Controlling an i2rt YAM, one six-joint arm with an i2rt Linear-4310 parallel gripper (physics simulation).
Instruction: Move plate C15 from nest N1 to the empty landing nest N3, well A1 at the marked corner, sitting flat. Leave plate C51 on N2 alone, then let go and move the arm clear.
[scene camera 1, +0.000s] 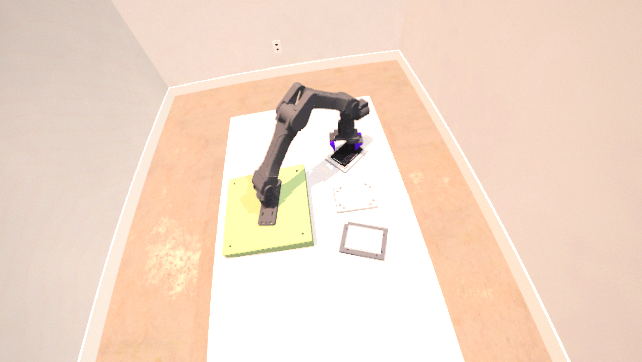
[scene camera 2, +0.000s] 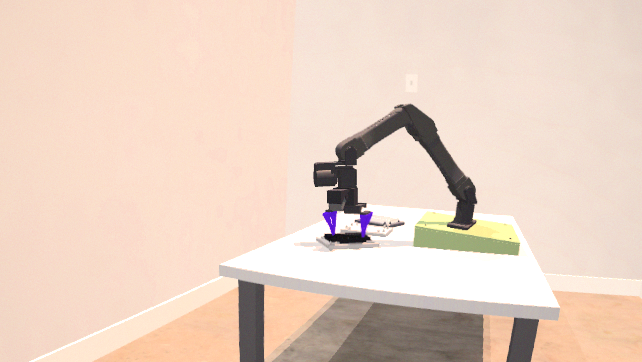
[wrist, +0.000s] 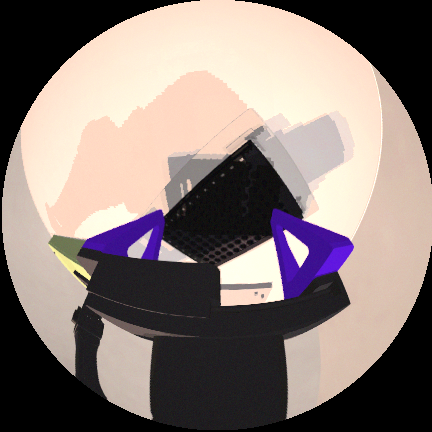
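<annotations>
There is a black perforated plate (wrist: 228, 212) here, and my gripper (wrist: 217, 214), which is open, touches it.
</annotations>
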